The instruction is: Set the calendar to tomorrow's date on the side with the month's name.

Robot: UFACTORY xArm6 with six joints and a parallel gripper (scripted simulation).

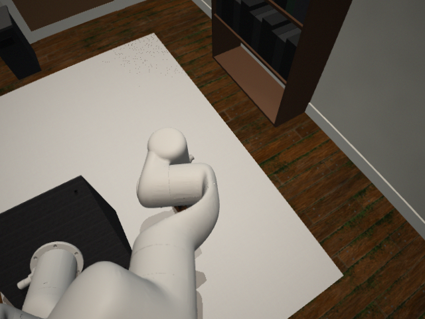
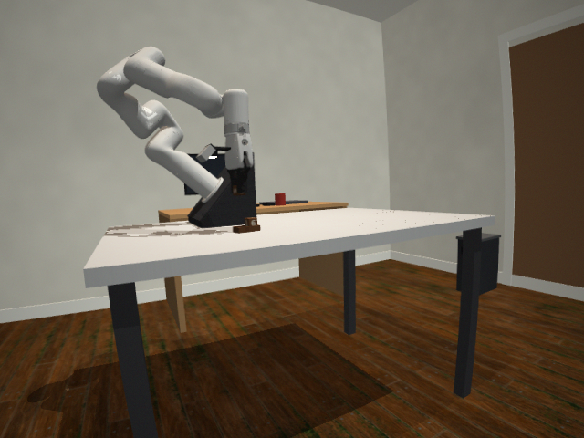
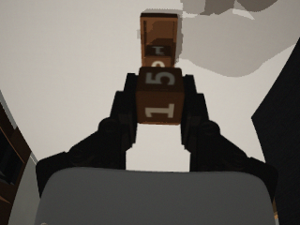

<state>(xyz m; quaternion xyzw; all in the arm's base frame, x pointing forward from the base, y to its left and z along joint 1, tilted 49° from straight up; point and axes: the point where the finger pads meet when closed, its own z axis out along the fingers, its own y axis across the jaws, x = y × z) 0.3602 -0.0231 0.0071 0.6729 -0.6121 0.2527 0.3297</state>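
My gripper is now 13 cm above the brown tray and 2 cm to the right of it.
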